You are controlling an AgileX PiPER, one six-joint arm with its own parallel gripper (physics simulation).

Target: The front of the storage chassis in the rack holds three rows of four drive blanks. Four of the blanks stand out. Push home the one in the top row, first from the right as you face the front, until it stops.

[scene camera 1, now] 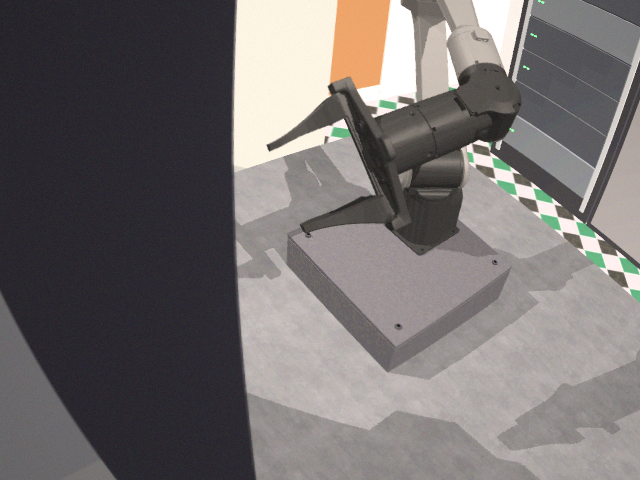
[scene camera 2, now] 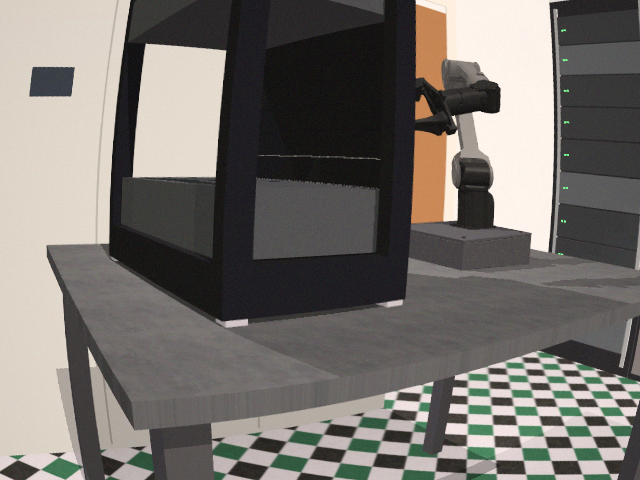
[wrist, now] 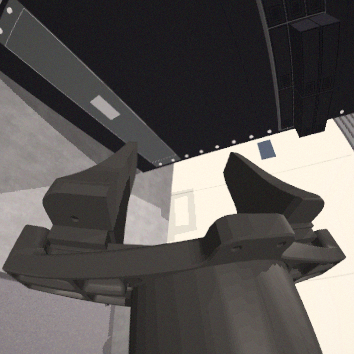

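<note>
The rack (scene camera 1: 155, 206) (scene camera 2: 238, 155) (wrist: 200, 60) is a dark frame. In the wrist view, part of the storage chassis (wrist: 271, 55) shows at the upper right, seen at a steep slant, with dark drive blanks (wrist: 312, 75) standing out of its front. The rows and columns are hard to make out, so I cannot tell which is the top row's first from the right. My gripper (scene camera 1: 285, 187) (wrist: 183, 157) is open and empty, held in front of the rack and apart from the blanks. In scene camera 2's view its fingertips are hidden behind a rack post.
A grey panel with a pale label (wrist: 105, 107) sits low in the rack. The rack stands on a grey table (scene camera 1: 320, 382) (scene camera 2: 465, 315). The arm's base is on a grey block (scene camera 1: 398, 289) (scene camera 2: 439, 248). A second rack (scene camera 1: 573, 67) (scene camera 2: 599, 124) with green lights stands beyond.
</note>
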